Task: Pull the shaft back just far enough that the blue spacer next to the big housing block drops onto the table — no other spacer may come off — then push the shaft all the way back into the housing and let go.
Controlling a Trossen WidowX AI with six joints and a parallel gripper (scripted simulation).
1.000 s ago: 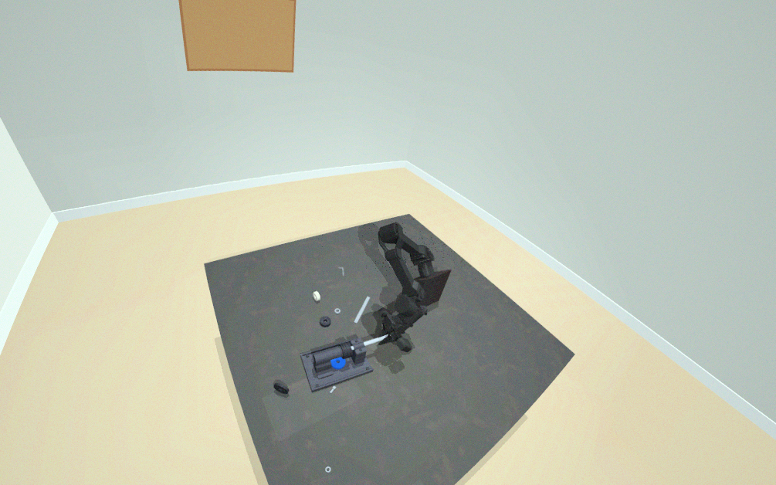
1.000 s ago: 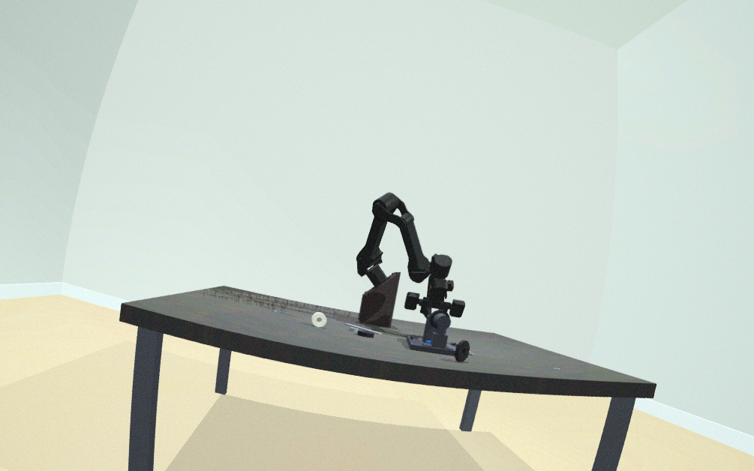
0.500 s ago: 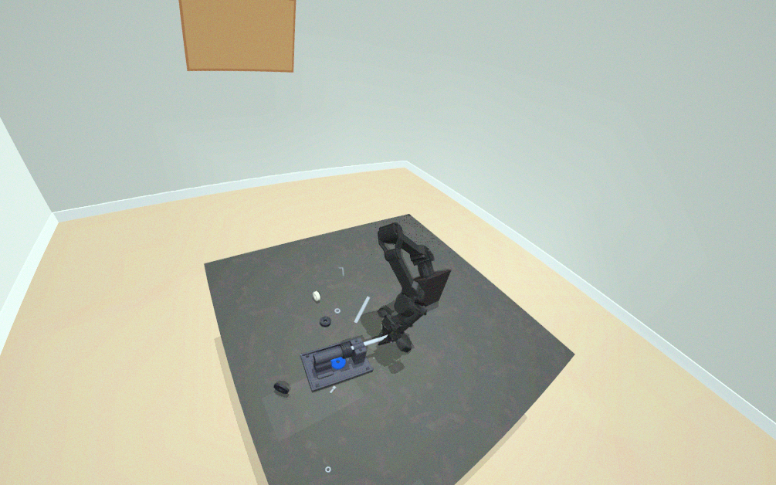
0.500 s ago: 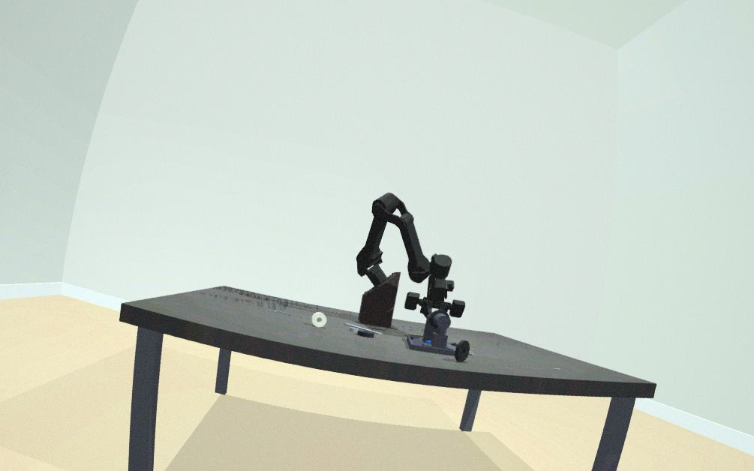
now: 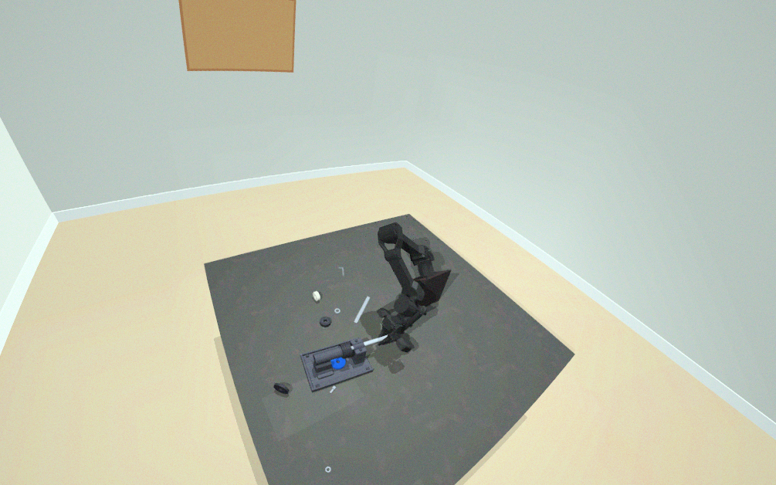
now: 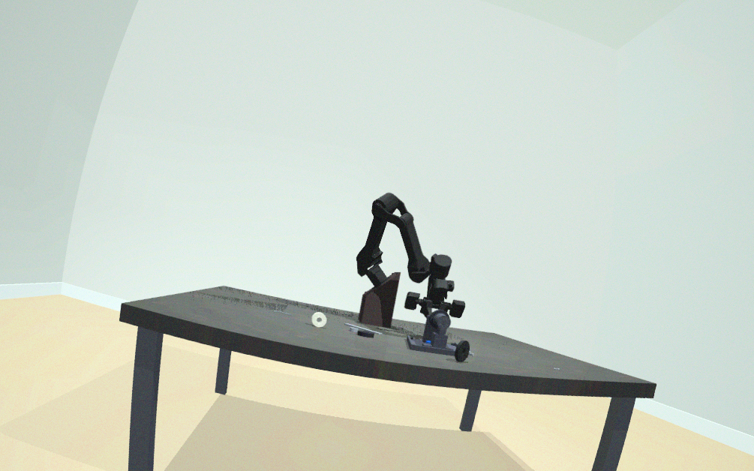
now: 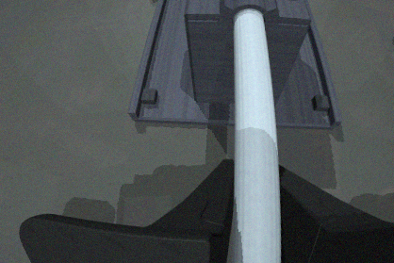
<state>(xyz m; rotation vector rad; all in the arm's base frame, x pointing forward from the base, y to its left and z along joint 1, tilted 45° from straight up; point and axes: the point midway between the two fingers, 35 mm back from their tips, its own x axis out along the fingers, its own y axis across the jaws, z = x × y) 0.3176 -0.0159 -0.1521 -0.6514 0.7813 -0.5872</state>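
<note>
Now: gripper tip 5 cm short of the shaft, 3 cm below it and 1 cm to the left of it. Also, from my gripper tip: blue spacer: 15 cm ahead, 4 cm to the right, 4 cm below; then white ring: 35 cm to the right, 5 cm ahead, 3 cm below; then bolt: 22 cm ahead, 5 cm below, 3 cm to the left.
</note>
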